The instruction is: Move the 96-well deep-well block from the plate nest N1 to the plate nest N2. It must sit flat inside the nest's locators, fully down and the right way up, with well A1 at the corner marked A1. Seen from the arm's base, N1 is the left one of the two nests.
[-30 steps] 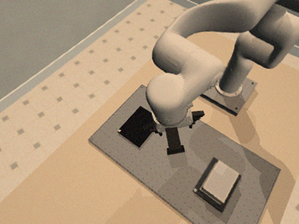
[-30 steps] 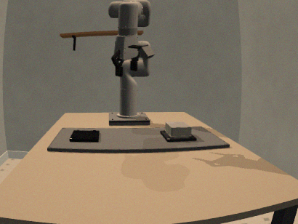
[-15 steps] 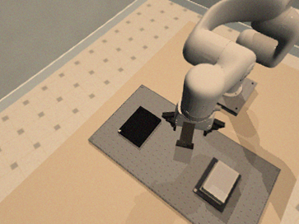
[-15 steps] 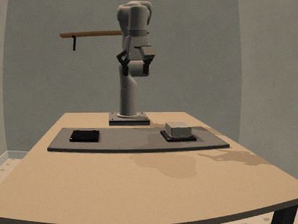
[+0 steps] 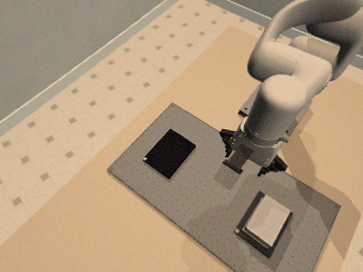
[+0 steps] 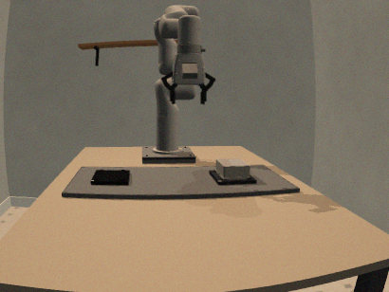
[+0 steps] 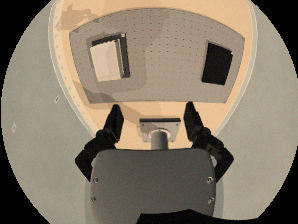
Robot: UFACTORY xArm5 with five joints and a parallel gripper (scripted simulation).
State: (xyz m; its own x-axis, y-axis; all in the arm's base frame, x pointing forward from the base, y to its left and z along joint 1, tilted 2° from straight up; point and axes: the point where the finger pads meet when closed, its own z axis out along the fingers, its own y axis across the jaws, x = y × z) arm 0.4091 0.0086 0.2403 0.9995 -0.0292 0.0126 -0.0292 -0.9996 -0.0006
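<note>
The pale deep-well block lies 3 cm ahead of my hand, 14 cm to the left of it and 21 cm below it.
</note>
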